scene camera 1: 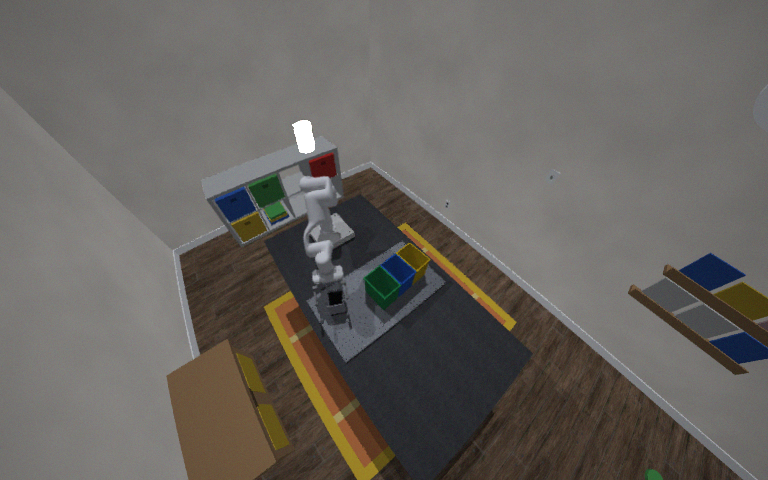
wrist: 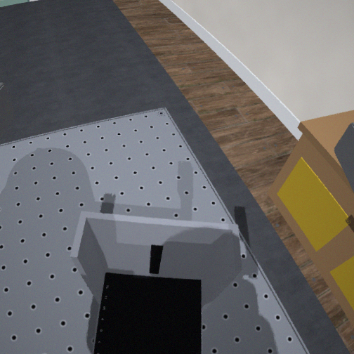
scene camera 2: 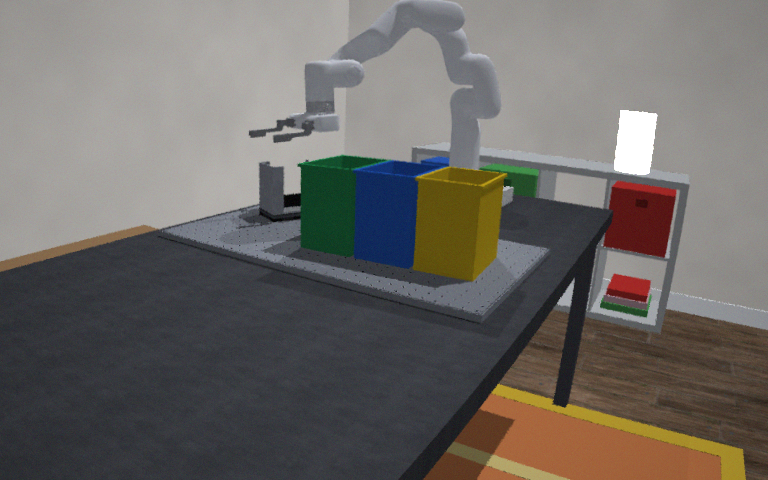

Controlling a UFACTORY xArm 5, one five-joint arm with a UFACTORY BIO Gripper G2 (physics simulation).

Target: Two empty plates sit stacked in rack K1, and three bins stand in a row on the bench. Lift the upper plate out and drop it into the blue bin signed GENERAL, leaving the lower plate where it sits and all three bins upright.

blue bin: scene camera 1; scene camera 2; not seen in the wrist view (out of frame)
green bin: scene camera 1; scene camera 2; not seen in the wrist view (out of frame)
same spot on green bin: [scene camera 2: 328, 186] = [scene camera 1: 393, 293]
same spot on blue bin: [scene camera 2: 386, 193] = [scene camera 1: 408, 280]
